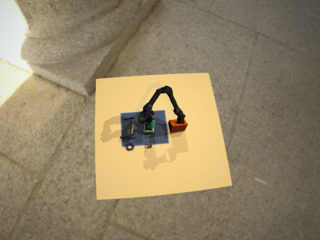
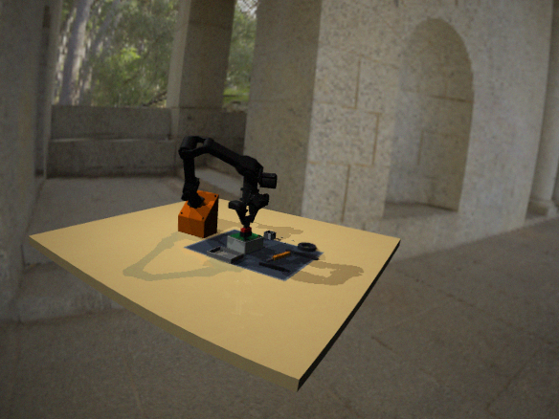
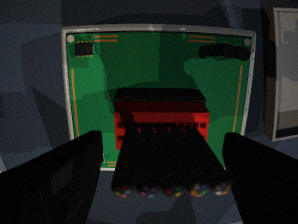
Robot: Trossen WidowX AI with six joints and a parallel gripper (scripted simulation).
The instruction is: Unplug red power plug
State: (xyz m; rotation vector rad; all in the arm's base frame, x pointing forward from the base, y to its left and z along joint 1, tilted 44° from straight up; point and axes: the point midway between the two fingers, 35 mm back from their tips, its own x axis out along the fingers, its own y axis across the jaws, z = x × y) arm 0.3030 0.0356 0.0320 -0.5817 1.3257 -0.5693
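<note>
The red power plug lies 2 cm below my gripper tip. The rest, counted from my gripper tip: blue mat (11 cm below, 5 cm ahead, 1 cm to the left); then black bar (21 cm ahead, 11 cm to the left, 10 cm below).
</note>
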